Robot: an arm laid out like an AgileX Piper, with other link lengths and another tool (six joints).
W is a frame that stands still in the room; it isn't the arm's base.
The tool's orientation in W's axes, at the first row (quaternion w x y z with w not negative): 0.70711, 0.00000, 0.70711, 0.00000
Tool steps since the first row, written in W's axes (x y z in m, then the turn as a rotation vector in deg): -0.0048, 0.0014, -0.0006, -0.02, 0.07, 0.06; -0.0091, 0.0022, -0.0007, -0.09, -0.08, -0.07; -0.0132, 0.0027, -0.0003, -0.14, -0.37, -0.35; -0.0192, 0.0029, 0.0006, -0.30, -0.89, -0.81; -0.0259, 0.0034, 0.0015, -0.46, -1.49, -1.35; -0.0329, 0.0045, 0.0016, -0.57, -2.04, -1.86; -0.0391, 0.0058, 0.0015, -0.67, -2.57, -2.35; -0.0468, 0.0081, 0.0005, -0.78, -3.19, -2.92
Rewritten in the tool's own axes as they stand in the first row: 0.0006, 0.0014, -0.0048, -0.06, 0.07, -0.02; 0.0007, 0.0022, -0.0091, 0.07, -0.08, -0.09; 0.0003, 0.0027, -0.0132, 0.35, -0.37, -0.14; -0.0006, 0.0029, -0.0192, 0.81, -0.89, -0.30; -0.0015, 0.0034, -0.0259, 1.35, -1.49, -0.46; -0.0016, 0.0045, -0.0329, 1.86, -2.04, -0.57; -0.0015, 0.0058, -0.0391, 2.35, -2.57, -0.67; -0.0005, 0.0081, -0.0468, 2.92, -3.19, -0.78
